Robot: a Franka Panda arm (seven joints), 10 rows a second.
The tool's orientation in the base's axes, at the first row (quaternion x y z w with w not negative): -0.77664, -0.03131, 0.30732, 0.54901
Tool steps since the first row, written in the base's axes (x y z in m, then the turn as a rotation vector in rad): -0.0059, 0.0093, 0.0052, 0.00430, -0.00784, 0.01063; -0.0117, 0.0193, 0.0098, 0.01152, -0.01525, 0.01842; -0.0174, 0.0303, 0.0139, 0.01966, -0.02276, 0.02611; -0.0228, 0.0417, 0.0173, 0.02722, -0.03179, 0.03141; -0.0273, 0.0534, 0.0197, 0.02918, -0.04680, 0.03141; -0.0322, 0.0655, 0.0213, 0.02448, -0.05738, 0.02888; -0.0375, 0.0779, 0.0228, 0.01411, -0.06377, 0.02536; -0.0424, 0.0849, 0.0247, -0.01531, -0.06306, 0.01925; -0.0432, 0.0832, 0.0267, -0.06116, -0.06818, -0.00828
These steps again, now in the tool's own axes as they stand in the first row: -0.0035, -0.0065, 0.0097, -0.00426, -0.00741, -0.01095; -0.0064, -0.0128, 0.0200, -0.00473, -0.01336, -0.02244; -0.0085, -0.0191, 0.0313, -0.00445, -0.01945, -0.03447; -0.0100, -0.0250, 0.0428, -0.00416, -0.02269, -0.04697; -0.0102, -0.0304, 0.0544, -0.00837, -0.01732, -0.06048; -0.0102, -0.0352, 0.0666, -0.01514, -0.00958, -0.06637; -0.0104, -0.0398, 0.0794, -0.02444, -0.00099, -0.06566; -0.0125, -0.0428, 0.0873, -0.04526, 0.01256, -0.04874; -0.0147, -0.0437, 0.0859, -0.07214, 0.05183, -0.02381
